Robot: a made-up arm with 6 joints.
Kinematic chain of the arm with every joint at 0, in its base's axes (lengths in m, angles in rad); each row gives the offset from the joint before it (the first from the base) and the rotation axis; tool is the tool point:
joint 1: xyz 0 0 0.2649 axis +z
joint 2: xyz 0 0 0 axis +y
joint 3: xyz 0 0 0.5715 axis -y
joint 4: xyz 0 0 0 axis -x
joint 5: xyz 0.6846 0 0 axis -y
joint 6: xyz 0 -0.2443 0 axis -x
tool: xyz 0 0 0
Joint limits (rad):
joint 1: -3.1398..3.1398
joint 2: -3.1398..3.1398
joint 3: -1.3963..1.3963
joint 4: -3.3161..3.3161
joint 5: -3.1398..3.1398
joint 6: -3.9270..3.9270
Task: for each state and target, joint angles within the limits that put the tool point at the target. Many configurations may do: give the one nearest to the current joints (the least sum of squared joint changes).
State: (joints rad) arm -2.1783 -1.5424 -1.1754 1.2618 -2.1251 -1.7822
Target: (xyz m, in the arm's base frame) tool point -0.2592 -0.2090 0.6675
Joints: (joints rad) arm -2.1889 -0.7771 -1.1041 1.1929 -2.1251 -1.7822
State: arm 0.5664 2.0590 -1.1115 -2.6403 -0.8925 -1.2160
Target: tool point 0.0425 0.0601 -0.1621
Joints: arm 0.2767 1.4090 -0.5981 -1.7611 -0.8925 -1.2160
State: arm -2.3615 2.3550 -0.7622 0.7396 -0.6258 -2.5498
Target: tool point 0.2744 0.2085 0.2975
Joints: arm -2.9961 3.0108 -1.3963 0.8209 -0.6258 -2.5498
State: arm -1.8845 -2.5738 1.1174 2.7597 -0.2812 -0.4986
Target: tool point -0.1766 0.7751 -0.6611
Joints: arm -1.0541 -2.8022 0.8129 2.7898 -0.2812 -0.4986
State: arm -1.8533 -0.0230 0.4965 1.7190 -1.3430 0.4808
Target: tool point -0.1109 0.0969 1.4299
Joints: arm -1.6572 -0.5661 0.3913 1.0627 -1.3430 0.4808
